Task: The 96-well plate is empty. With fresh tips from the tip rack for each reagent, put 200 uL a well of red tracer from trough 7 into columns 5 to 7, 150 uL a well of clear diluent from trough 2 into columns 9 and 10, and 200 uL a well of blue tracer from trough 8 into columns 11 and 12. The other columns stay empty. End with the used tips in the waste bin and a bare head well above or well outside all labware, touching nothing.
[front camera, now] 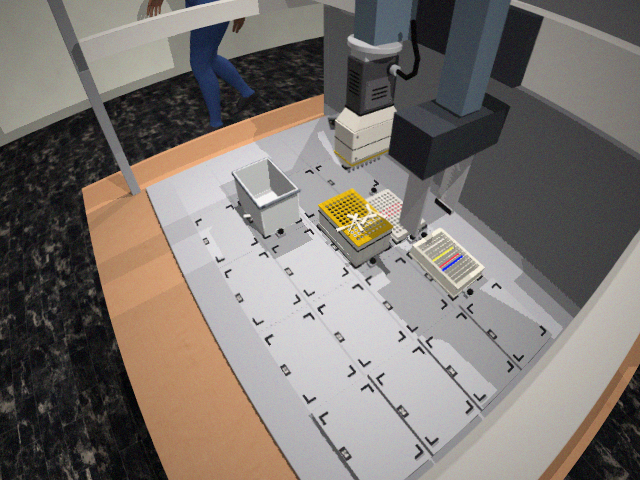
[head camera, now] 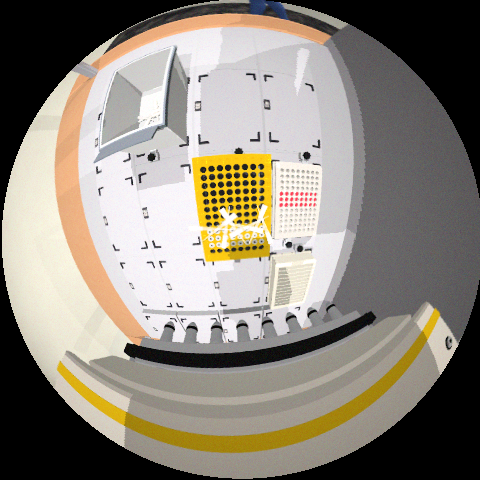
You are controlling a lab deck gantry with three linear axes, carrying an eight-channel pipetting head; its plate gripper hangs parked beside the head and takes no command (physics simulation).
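The pipetting head (front camera: pixel 363 135) hangs above the back of the deck, behind the tip rack; its nozzles (head camera: pixel 242 330) are bare. Several loose white tips (front camera: pixel 356 221) (head camera: pixel 227 217) lie crossed on top of the yellow tip rack (front camera: pixel 382 228) (head camera: pixel 232 160); other tips stand in its holes near one end. The 96-well plate (head camera: pixel 276 220) has a red band across three middle columns; its other wells look pale. The trough rack (front camera: pixel 434 275) (head camera: pixel 273 282) shows yellow, red and blue strips. The waste bin (front camera: pixel 281 212) (head camera: pixel 177 120) holds some tips. My parked plate gripper (front camera: pixel 428 217) is open and empty.
The dark gripper block (front camera: pixel 439 139) hangs beside the head, its paddles reaching down near the plate and trough rack in the front view. Black knobs (front camera: pixel 280 231) (head camera: pixel 238 151) stand on the deck. A grey wall (head camera: pixel 410 175) rises along one side. A person stands beyond the orange edge.
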